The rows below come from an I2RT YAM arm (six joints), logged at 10 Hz.
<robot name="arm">
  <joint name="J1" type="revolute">
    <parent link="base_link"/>
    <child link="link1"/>
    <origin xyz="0 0 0.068"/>
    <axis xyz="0 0 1"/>
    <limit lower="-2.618" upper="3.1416"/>
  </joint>
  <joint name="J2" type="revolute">
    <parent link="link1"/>
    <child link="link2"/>
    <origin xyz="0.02 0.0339 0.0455"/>
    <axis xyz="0 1 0"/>
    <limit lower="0" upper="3.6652"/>
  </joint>
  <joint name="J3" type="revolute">
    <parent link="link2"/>
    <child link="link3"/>
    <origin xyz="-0.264 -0.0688 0"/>
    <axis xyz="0 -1 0"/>
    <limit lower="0" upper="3.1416"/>
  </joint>
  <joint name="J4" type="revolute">
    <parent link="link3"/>
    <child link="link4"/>
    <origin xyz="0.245 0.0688 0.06"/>
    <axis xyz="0 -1 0"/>
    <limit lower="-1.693" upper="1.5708"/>
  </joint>
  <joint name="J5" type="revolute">
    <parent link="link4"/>
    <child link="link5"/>
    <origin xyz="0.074 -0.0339 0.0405"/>
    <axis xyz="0 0 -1"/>
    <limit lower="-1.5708" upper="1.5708"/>
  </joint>
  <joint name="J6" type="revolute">
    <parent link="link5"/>
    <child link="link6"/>
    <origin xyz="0.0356 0 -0.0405"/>
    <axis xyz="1 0 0"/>
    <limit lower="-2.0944" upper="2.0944"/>
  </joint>
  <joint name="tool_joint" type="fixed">
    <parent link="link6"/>
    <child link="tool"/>
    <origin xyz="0 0 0" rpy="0 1.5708 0"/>
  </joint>
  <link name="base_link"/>
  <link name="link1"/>
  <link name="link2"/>
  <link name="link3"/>
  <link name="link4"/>
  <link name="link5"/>
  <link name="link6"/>
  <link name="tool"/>
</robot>
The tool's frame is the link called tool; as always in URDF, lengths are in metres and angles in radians.
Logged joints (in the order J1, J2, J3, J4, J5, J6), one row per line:
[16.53, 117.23, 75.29, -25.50, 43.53, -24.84]
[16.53, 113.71, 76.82, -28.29, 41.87, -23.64]
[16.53, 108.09, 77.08, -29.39, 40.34, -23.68]
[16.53, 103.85, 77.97, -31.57, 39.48, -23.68]
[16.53, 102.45, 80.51, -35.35, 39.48, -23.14]
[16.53, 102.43, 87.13, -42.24, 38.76, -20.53]
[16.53, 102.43, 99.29, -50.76, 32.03, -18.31]
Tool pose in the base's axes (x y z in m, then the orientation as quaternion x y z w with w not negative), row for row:
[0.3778, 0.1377, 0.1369, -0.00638, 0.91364, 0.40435, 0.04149]
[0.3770, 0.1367, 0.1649, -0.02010, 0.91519, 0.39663, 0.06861]
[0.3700, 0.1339, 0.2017, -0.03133, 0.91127, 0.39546, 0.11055]
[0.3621, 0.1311, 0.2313, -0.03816, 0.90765, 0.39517, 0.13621]
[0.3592, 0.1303, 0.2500, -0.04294, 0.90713, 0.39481, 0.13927]
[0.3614, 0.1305, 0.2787, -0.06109, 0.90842, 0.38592, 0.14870]
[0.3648, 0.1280, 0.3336, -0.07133, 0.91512, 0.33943, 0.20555]
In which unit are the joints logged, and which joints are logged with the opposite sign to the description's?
The joints are logged in degrees. Opposite sign: J5, J6.
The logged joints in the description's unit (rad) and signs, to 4 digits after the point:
[0.2885, 2.0460, 1.3141, -0.4451, -0.7597, 0.4335]
[0.2885, 1.9846, 1.3408, -0.4938, -0.7308, 0.4126]
[0.2885, 1.8865, 1.3453, -0.5130, -0.7041, 0.4133]
[0.2885, 1.8125, 1.3608, -0.5510, -0.6891, 0.4133]
[0.2885, 1.7881, 1.4052, -0.6170, -0.6891, 0.4039]
[0.2885, 1.7877, 1.5207, -0.7372, -0.6765, 0.3583]
[0.2885, 1.7877, 1.7329, -0.8859, -0.5590, 0.3196]

